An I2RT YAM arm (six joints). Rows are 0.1 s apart.
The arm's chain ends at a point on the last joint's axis. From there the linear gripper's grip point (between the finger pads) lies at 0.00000 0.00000 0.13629 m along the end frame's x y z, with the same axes.
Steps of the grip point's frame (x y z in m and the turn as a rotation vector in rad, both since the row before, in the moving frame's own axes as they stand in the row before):
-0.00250 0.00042 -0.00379 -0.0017 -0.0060 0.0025
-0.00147 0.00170 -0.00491 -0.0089 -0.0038 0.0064
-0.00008 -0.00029 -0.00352 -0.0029 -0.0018 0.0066
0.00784 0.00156 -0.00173 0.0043 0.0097 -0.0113
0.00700 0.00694 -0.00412 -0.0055 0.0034 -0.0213
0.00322 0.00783 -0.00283 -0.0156 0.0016 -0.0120
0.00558 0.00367 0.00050 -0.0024 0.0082 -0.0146
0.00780 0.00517 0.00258 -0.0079 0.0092 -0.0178
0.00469 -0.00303 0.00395 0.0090 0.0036 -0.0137
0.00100 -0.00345 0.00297 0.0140 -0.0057 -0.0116
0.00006 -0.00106 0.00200 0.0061 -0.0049 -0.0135
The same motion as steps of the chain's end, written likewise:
-0.00168 0.00019 -0.00379 -0.0017 -0.0060 0.0025
-0.00095 0.00049 -0.00490 -0.0089 -0.0038 0.0064
0.00017 -0.00068 -0.00352 -0.0029 -0.0018 0.0066
0.00652 0.00215 -0.00172 0.0043 0.0097 -0.0113
0.00653 0.00620 -0.00412 -0.0055 0.0034 -0.0213
0.00299 0.00571 -0.00281 -0.0156 0.0016 -0.0120
0.00446 0.00335 0.00050 -0.0024 0.0082 -0.0146
0.00654 0.00410 0.00259 -0.0079 0.0092 -0.0178
0.00421 -0.00180 0.00396 0.0090 0.0036 -0.0137
0.00179 -0.00155 0.00299 0.0140 -0.0057 -0.0116
0.00073 -0.00023 0.00200 0.0061 -0.0049 -0.0135

